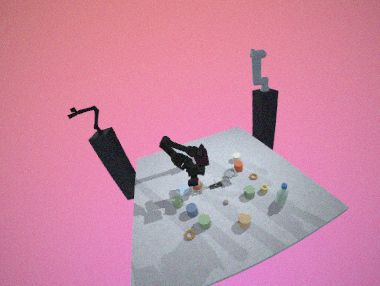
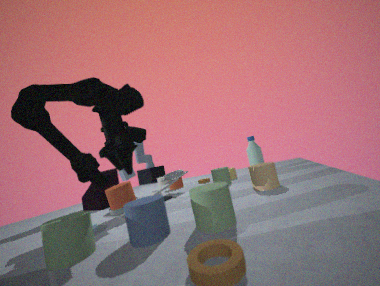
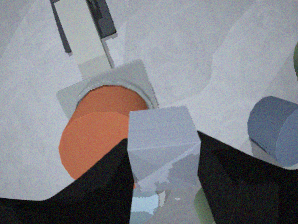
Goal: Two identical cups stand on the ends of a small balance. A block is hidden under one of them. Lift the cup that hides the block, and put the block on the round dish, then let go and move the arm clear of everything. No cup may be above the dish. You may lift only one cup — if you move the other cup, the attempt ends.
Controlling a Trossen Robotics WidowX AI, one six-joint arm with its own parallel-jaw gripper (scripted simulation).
Labels:
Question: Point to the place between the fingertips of the gripper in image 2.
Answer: At 127, 175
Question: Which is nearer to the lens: the orange cup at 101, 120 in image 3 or the pale grey-blue block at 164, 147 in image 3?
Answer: The pale grey-blue block.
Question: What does the gripper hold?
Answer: A pale grey-blue block.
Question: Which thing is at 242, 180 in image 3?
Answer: The gripper.

